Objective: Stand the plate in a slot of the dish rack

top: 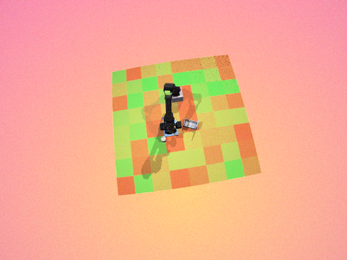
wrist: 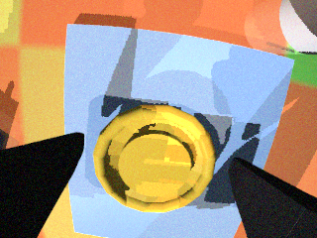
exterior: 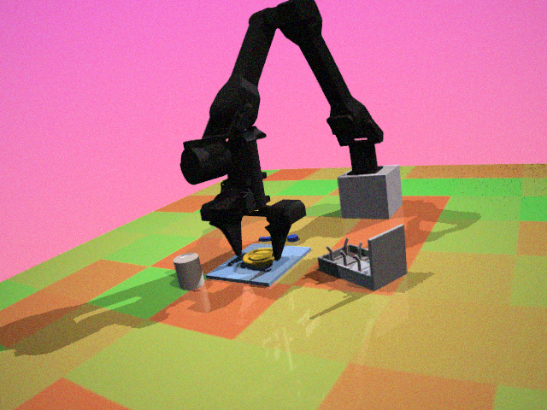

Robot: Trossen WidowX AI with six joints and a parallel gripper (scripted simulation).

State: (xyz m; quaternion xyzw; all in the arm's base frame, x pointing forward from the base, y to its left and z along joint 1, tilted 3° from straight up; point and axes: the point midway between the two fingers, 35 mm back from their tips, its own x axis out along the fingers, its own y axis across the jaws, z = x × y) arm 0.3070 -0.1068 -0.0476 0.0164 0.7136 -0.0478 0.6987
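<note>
Right now the yellow plate is 1 cm behind my gripper tip. The rest, counted from my gripper tip: grey dish rack 18 cm to the left, 1 cm behind; then light blue mat 2 cm below, 1 cm to the right, 1 cm behind; then white cylinder 9 cm to the right, 9 cm ahead, 1 cm above.
</note>
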